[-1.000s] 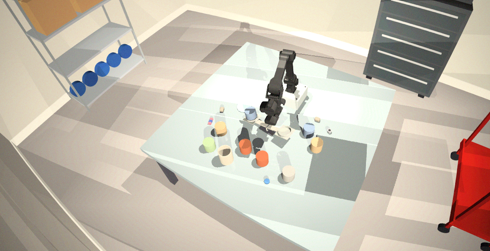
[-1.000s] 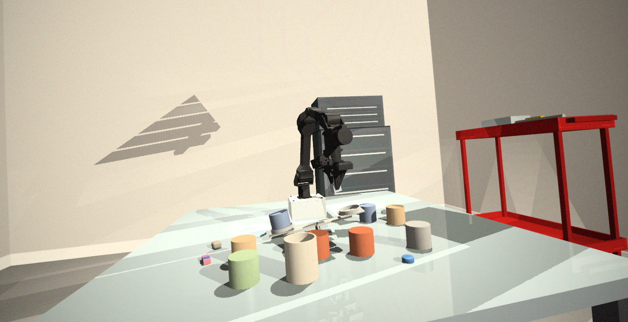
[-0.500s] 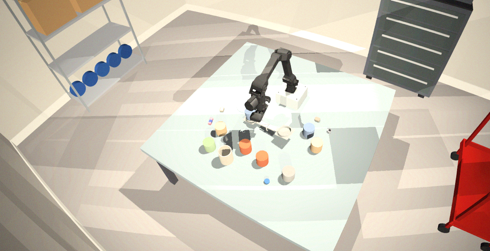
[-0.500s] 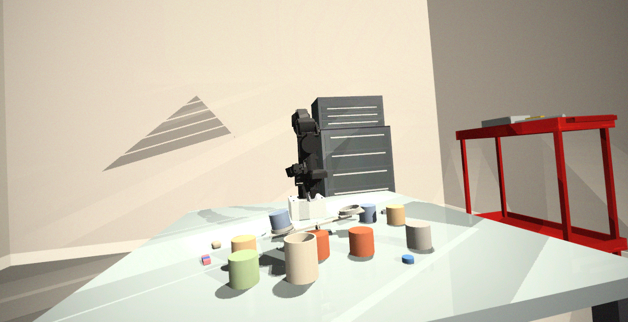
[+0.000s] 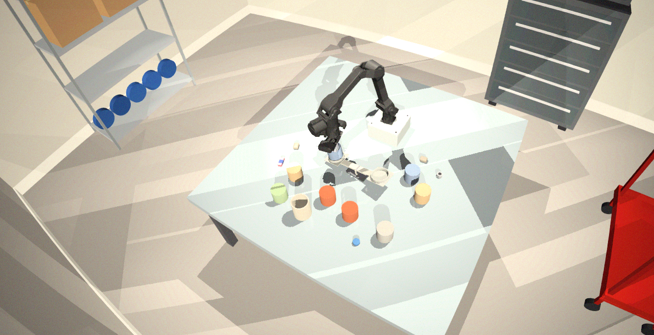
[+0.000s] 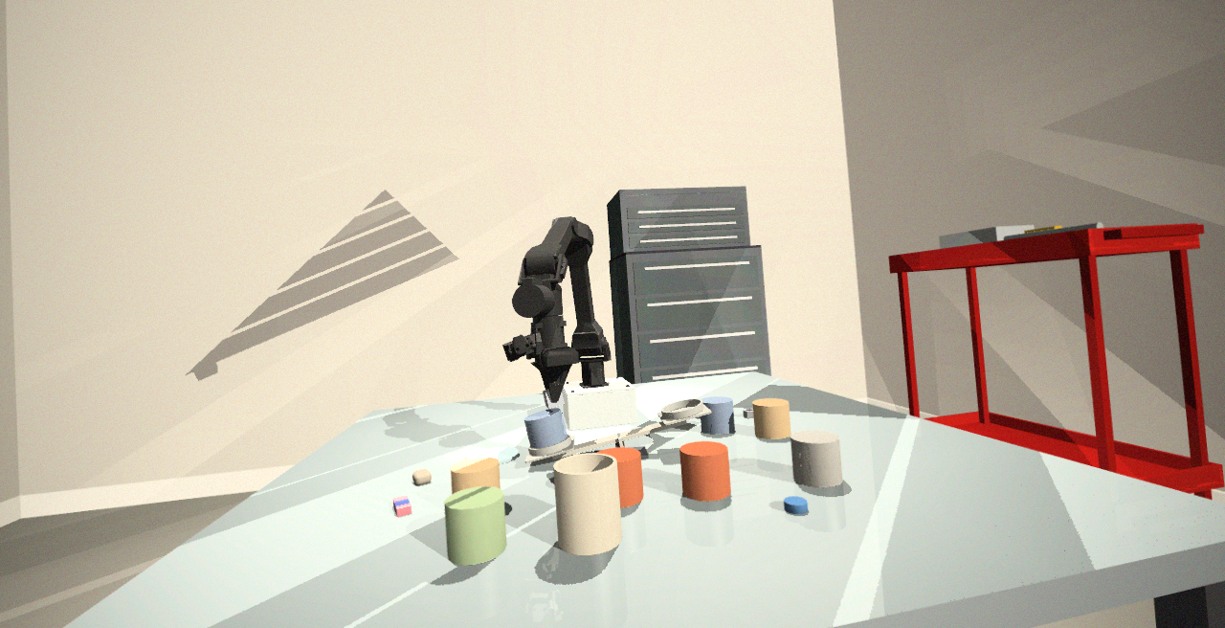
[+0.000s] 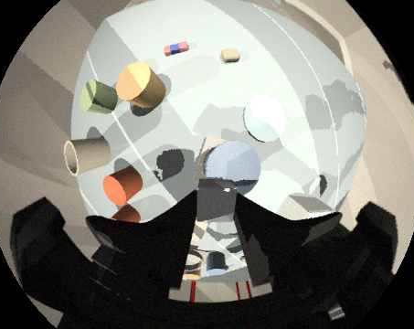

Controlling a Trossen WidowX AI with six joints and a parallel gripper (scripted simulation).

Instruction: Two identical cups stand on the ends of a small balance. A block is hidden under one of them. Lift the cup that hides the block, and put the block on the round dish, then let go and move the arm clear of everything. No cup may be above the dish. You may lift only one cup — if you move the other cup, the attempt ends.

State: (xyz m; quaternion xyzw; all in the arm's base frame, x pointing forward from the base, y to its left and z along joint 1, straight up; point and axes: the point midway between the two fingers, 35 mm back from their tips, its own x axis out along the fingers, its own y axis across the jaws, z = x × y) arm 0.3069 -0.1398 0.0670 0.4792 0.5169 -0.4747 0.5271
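My gripper tip is 10 cm past the pale round dish, 11 cm to the left of it and 12 cm above it. Round my gripper tip: grey block: 1 cm above; then blue disc: 33 cm ahead, 28 cm to the left, 11 cm below; then blue cup: 7 cm behind, 38 cm to the left, 8 cm below.
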